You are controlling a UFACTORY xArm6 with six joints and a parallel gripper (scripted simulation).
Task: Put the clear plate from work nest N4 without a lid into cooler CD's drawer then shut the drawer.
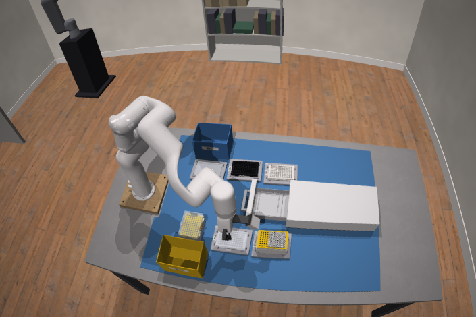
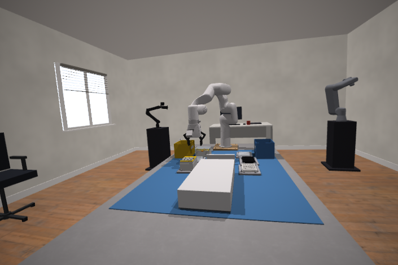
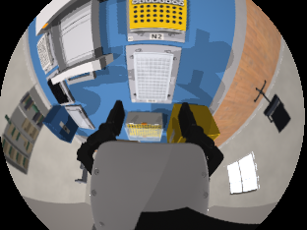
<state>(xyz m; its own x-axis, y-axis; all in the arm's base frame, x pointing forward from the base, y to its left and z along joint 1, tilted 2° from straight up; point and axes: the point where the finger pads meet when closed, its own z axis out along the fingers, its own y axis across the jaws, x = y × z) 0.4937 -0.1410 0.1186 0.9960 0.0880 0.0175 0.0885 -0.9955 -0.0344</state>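
Now: the clear plate 110 mm below my hand. The rest, counted from my hand: yellow tip box 170 mm ahead, 80 mm below, 10 mm to the left; drawer 210 mm to the left, 150 mm ahead, 110 mm below; yellow bin 170 mm behind, 150 mm to the right, 100 mm below.
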